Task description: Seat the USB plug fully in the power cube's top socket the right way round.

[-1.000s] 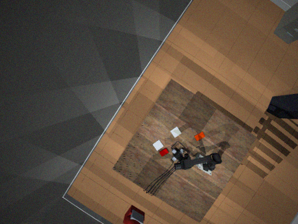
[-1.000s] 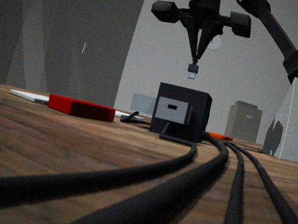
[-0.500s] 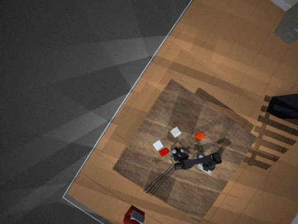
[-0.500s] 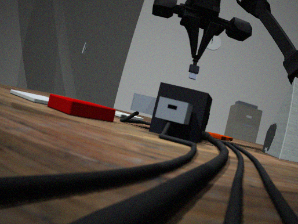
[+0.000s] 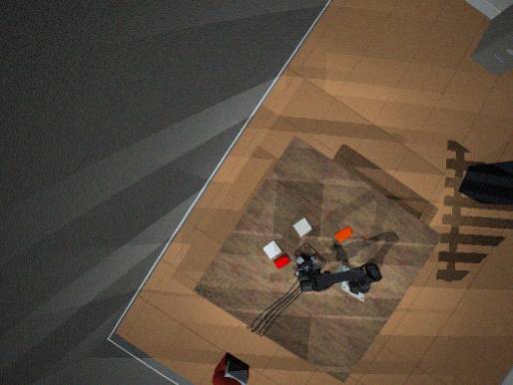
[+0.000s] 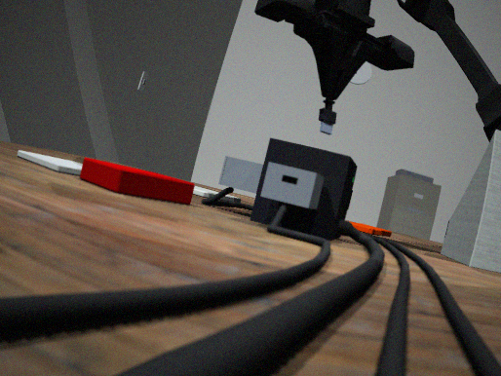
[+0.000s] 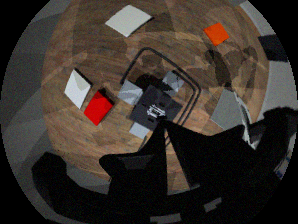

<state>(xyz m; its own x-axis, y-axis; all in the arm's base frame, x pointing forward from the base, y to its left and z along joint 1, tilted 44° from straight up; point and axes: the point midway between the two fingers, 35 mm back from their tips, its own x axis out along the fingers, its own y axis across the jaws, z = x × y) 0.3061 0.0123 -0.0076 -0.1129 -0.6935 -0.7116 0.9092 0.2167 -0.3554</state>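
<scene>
Right now the dark USB plug is 20 mm below my gripper tip. The rest, counted from my gripper tip: white flat tile (250 mm ahead, 130 mm below, 10 mm to the left); then orange tile (300 mm to the right, 150 mm behind, 130 mm below); then red block (160 mm ahead, 120 mm below, 60 mm to the left).
</scene>
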